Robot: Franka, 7 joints.
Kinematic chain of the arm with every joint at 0, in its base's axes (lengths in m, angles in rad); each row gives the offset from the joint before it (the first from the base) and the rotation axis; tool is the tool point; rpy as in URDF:
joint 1: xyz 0 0 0.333 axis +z
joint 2: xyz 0 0 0 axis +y
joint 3: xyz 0 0 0.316 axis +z
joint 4: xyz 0.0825 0 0 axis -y
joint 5: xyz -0.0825 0 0.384 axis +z
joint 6: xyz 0 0 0 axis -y
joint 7: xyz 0.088 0 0 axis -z
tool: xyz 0 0 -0.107 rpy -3.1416 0 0
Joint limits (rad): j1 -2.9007..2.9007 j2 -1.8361..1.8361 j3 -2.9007..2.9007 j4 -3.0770..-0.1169 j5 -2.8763..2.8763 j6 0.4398..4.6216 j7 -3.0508..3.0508
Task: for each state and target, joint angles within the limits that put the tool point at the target. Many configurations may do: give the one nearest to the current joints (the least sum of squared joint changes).
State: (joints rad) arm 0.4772 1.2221 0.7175 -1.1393 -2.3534 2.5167 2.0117
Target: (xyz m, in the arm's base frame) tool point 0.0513 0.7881 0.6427
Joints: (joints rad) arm 1.1267 0.9195 0.9891 -0.7033 -2.3715 2.3986 2.0117
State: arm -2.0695 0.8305 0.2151 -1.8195 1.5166 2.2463 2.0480
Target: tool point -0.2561 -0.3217 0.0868
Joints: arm -2.2827 0.4757 -0.0265 -2.4432 1.4686 2.2418 2.0480
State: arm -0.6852 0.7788 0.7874 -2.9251 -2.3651 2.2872 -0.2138
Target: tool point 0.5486 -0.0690 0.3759
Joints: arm -0.7869 0.0615 0.7209 -2.2761 -2.3909 2.1259 -0.2138
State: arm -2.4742 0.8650 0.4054 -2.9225 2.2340 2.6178 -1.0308
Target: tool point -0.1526 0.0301 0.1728
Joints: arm -2.7254 0.1383 0.0428 -3.0462 2.1649 3.4356 -1.0308
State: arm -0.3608 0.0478 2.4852 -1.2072 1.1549 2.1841 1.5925
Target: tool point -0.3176 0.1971 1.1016
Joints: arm -0.1842 -0.1498 2.6132 -0.5134 1.1460 2.4636 1.5925
